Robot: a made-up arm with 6 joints.
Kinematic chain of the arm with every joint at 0, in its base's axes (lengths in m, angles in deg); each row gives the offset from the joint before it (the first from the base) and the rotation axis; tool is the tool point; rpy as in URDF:
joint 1: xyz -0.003 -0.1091 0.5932 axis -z
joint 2: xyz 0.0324 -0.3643 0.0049 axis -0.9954 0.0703 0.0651
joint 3: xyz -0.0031 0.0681 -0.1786 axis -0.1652 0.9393 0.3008
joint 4: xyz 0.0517 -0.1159 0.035 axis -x
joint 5: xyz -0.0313 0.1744 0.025 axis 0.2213 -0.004 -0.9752
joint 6: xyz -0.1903 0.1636 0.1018 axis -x
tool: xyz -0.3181 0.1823 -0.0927 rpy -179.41 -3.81 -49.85
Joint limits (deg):
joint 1: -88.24..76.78
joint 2: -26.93..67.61
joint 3: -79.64..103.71
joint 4: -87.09..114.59
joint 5: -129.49..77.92
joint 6: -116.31..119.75
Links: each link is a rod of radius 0.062 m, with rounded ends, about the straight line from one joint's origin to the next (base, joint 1, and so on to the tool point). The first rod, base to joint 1, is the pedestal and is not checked.
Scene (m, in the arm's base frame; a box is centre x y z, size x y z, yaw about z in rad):
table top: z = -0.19
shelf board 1: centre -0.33 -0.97 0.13 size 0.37 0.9 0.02 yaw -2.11
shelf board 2: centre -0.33 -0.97 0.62 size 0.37 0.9 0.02 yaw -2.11
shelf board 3: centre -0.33 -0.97 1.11 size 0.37 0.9 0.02 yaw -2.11
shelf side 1: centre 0.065 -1.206 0.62 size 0.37 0.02 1 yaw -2.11
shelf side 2: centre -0.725 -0.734 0.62 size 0.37 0.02 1 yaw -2.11
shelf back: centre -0.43 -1.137 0.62 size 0.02 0.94 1 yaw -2.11
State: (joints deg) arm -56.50 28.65 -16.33 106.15 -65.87 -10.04
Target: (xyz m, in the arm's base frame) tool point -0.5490 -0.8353 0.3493
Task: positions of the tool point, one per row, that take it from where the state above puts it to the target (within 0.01 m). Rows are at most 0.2 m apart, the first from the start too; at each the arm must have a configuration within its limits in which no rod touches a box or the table.
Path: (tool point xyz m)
1: -0.0915 -0.8146 0.3765
2: -0.2310 -0.8491 0.3520
3: -0.3846 -0.8582 0.3424
4: -0.5490 -0.8354 0.3493

